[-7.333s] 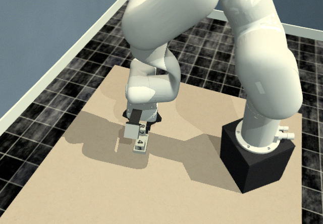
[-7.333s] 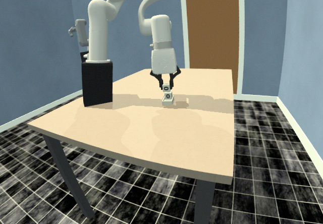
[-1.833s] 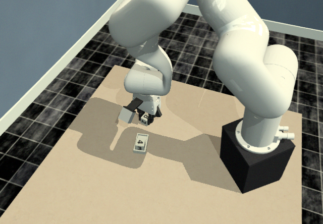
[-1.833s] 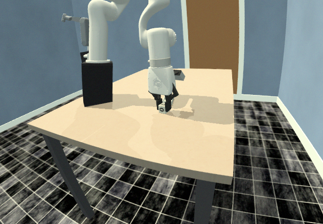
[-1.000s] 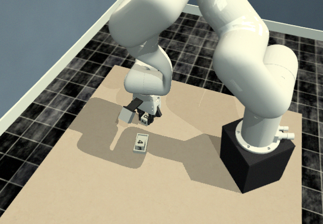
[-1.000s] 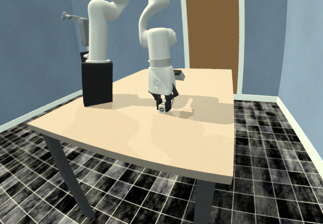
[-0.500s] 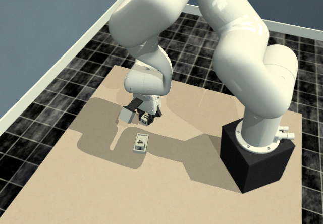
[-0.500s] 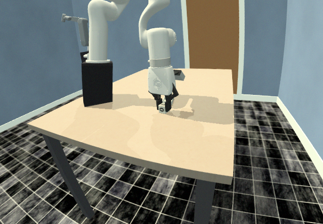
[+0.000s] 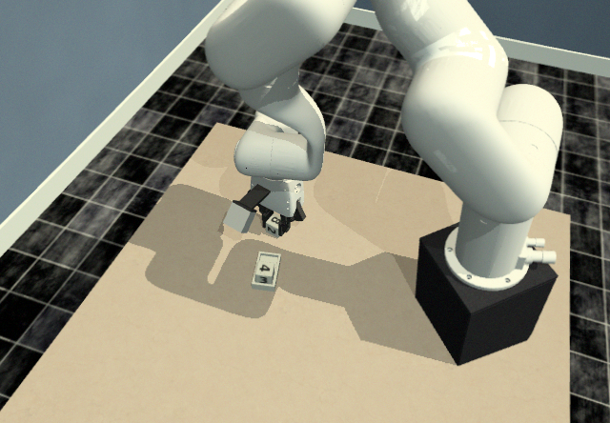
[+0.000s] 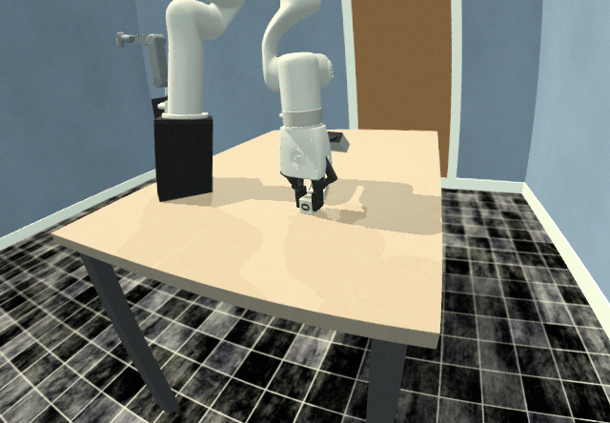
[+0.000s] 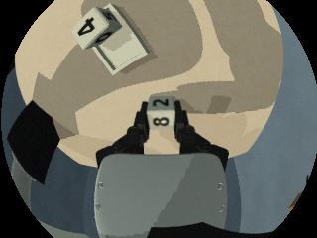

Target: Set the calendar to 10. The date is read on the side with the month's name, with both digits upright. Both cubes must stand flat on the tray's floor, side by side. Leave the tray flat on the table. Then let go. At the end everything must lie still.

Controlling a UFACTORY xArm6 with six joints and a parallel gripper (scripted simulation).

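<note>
The white cube is 1 cm below my hand. The rest, counted from my hand: tray: 11 cm to the left, 2 cm below, 1 cm behind.
</note>
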